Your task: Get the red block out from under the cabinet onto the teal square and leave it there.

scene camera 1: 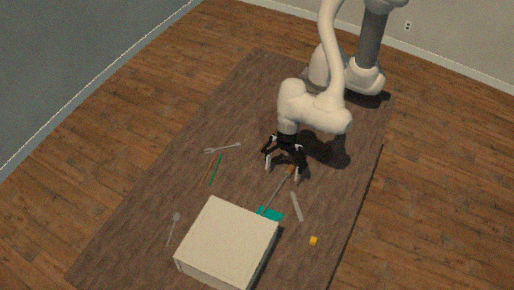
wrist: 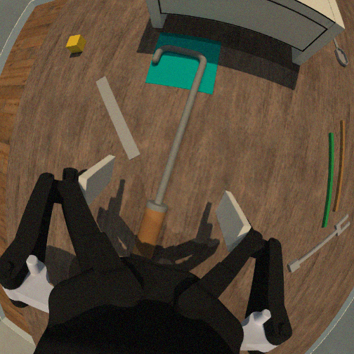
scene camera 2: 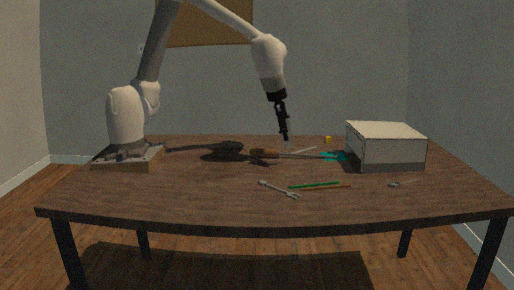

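Seen in the pictures: gripper, between the fingertips: (scene camera 1: 281, 173) (scene camera 2: 288, 141); arm's base, origin of its link: (scene camera 1: 320, 86) (scene camera 2: 128, 152).
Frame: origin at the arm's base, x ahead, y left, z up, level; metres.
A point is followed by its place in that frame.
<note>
The red block does not show in any view. The cream cabinet (scene camera 1: 227, 240) @[x 1.047, y -0.083, z 0.101 m] (scene camera 2: 392, 150) @[x 1.014, y -0.224, z 0.054 m] (wrist: 245, 22) stands on the table; the space under it is dark. The teal square (scene camera 1: 273, 215) @[x 0.815, y 0.017, z -0.034 m] (scene camera 2: 342, 158) @[x 0.871, y -0.036, z -0.034 m] (wrist: 175, 77) lies flat at its front edge, partly in its shadow. A hooked tool (scene camera 1: 276, 192) @[x 0.713, y -0.007, z -0.019 m] (scene camera 2: 267, 153) @[x 0.568, y -0.002, z -0.014 m] (wrist: 178, 140) with a grey rod and orange handle lies on the table, its bent end over the teal square. My gripper (scene camera 1: 282, 168) @[x 0.649, y -0.009, z 0.034 m] (scene camera 2: 286, 142) @[x 0.649, y -0.009, z 0.034 m] (wrist: 167, 185) is open and empty above the tool, fingertips on either side of it, not touching it.
A grey flat bar (scene camera 1: 297, 206) @[x 0.738, y 0.096, z -0.033 m] (wrist: 118, 118) and a yellow cube (scene camera 1: 313, 240) @[x 0.880, y 0.204, z -0.009 m] (scene camera 2: 328, 139) @[x 0.873, y 0.190, z -0.017 m] (wrist: 76, 44) lie on one side of the tool. A fork (scene camera 2: 280, 190) @[x 0.571, y -0.325, z -0.031 m] (wrist: 320, 243), green stick (scene camera 2: 314, 185) @[x 0.687, y -0.300, z -0.031 m] (wrist: 328, 180), brown stick (wrist: 340, 165) and spoon (scene camera 1: 176, 217) @[x 0.975, y -0.346, z -0.032 m] (scene camera 2: 394, 184) @[x 0.978, y -0.342, z -0.032 m] lie on the other.
</note>
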